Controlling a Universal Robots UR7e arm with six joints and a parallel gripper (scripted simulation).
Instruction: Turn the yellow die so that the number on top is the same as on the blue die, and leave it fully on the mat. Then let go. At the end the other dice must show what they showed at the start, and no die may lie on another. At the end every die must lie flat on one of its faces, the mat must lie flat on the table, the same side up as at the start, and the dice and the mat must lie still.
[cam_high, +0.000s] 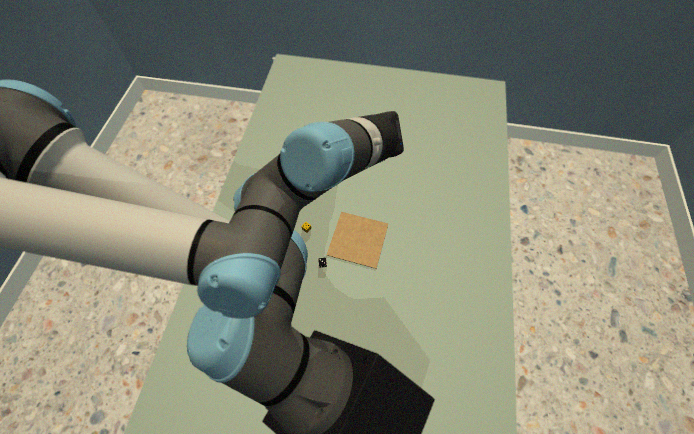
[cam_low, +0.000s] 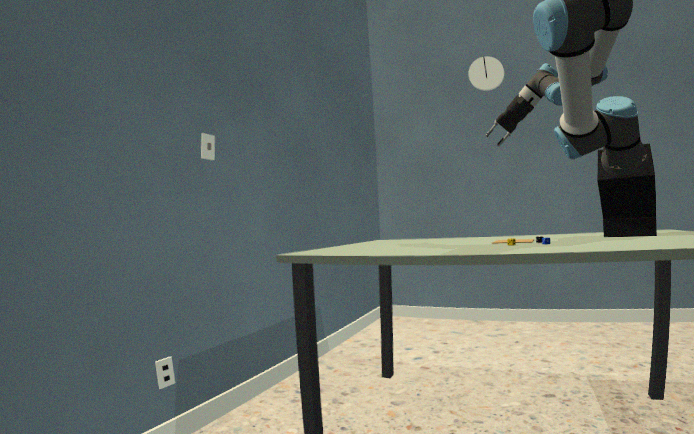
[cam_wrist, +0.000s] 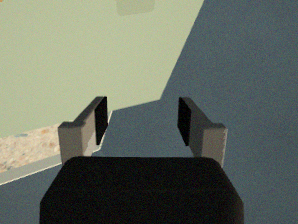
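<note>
Right now my hand is 14 cm past the black die, 11 cm to the right of it and 38 cm above it. The rest, counted from my hand: blue die 16 cm behind, 18 cm to the left, 38 cm below; tan mat 5 cm behind, 3 cm to the left, 39 cm below; yellow die 4 cm behind, 18 cm to the left, 38 cm below.
</note>
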